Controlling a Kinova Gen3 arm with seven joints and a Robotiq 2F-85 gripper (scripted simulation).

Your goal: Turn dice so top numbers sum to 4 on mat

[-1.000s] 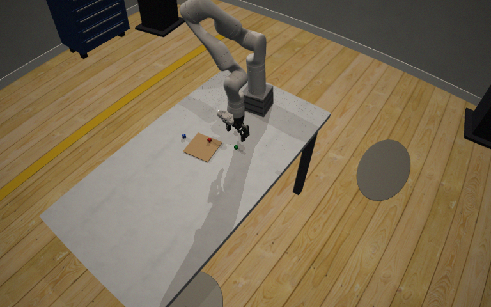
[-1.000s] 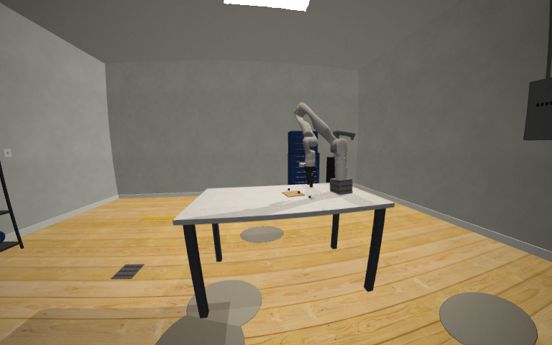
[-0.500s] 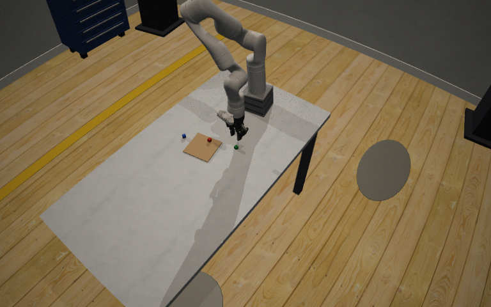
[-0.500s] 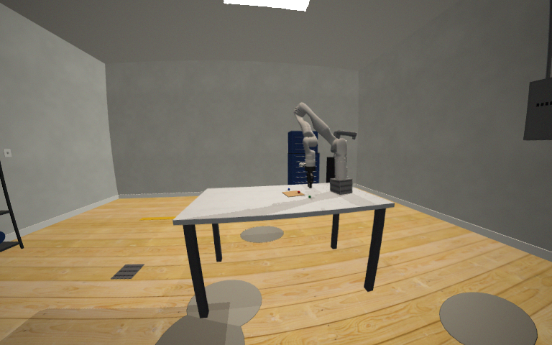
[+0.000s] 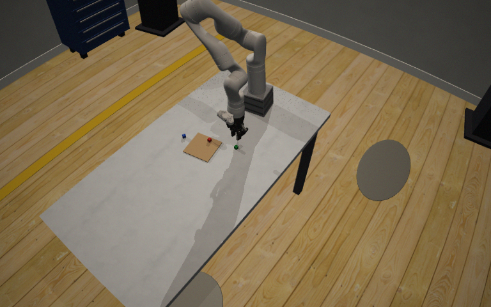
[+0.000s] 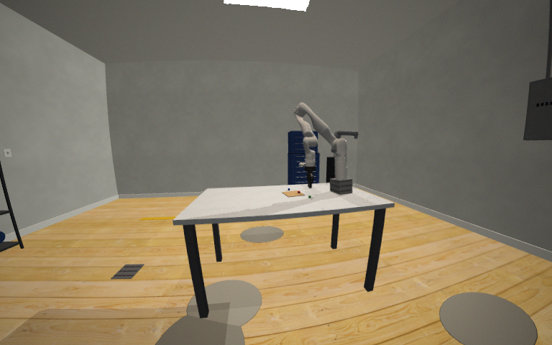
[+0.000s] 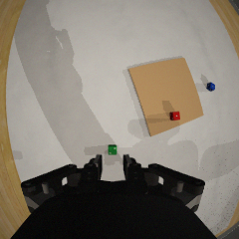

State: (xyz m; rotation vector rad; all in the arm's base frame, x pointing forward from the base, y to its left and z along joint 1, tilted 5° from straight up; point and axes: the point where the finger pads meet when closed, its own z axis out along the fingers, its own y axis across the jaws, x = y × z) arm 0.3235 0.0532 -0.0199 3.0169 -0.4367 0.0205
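Right now my hand is 90 mm above the green die. From my hand the other things lie so: blue die 60 mm ahead, 260 mm to the right, 90 mm below; then tan mat 70 mm ahead, 150 mm to the right, 90 mm below; then red die 20 mm ahead, 130 mm to the right, 80 mm below.
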